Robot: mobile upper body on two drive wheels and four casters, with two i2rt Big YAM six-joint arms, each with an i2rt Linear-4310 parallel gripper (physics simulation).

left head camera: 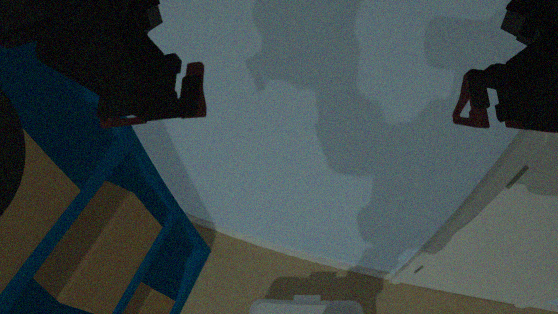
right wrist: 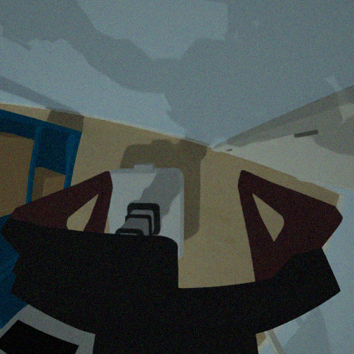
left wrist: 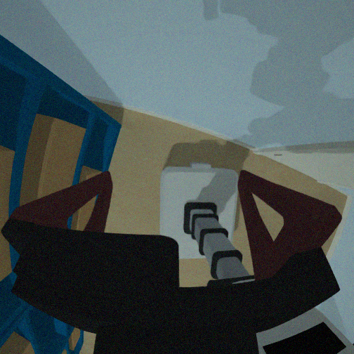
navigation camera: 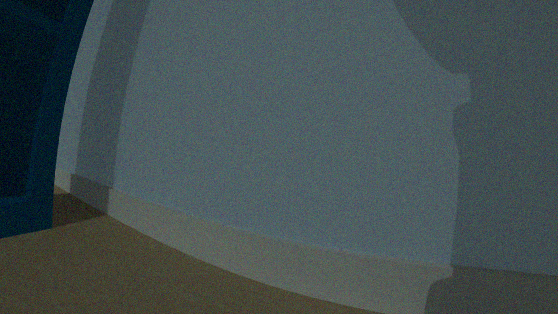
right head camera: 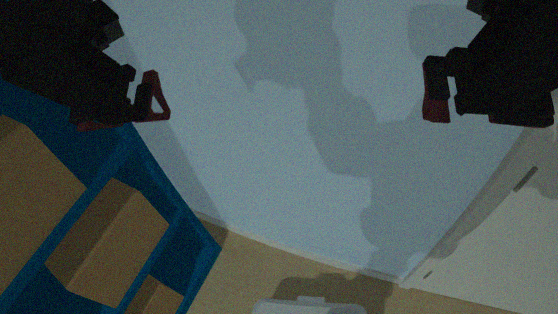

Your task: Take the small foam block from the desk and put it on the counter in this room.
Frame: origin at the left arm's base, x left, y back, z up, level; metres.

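Seen in the pictures: left gripper, fingertip midpoint: [left head camera: 174,115] [right head camera: 144,119]; right gripper, fingertip midpoint: [left head camera: 480,121] [right head camera: 457,115].
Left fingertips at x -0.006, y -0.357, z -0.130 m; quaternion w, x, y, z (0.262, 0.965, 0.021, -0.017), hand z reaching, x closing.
A point is followed by its place in that frame.
The small foam block, the desk and the counter do not show in any current view. My left gripper [left head camera: 159,114] @[x -0.006, y -0.357, z -0.130 m] [right head camera: 122,121] [left wrist: 174,177] is open and empty, at the upper left of both head views, in front of the blue shelf and the wall. My right gripper [left head camera: 497,124] @[x -0.447, y -0.353, z -0.130 m] [right head camera: 470,120] @[x -0.447, y -0.353, z -0.130 m] [right wrist: 174,177] is open and empty, at the upper right of both head views. In each wrist view the two dark red fingers stand wide apart, with floor and part of the white robot base [left wrist: 172,200] [right wrist: 120,185] beyond them.
A blue shelf [left head camera: 202,250] @[x 0.387, y -0.603, z -1.333 m] [right head camera: 212,250] @[x 0.386, y -0.591, z -1.333 m] [left wrist: 112,130] [navigation camera: 45,150] @[x 0.365, y -0.616, z -1.207 m] with brown boxes [left head camera: 115,250] @[x 0.469, y -0.324, z -0.696 m] [right head camera: 120,245] @[x 0.470, y -0.320, z -0.692 m] stands close at the left. A pale blue wall [left head camera: 280,175] @[x -0.109, y -0.660, z -0.655 m] [right head camera: 280,175] @[x -0.110, y -0.659, z -0.655 m] [navigation camera: 275,125] @[x -0.209, y -0.631, z -1.116 m], with robot shadows, is close ahead. A pale door [left head camera: 500,245] @[x -0.968, y -0.397, z -0.760 m] [right head camera: 510,250] @[x -0.946, y -0.403, z -0.745 m] is at the right.
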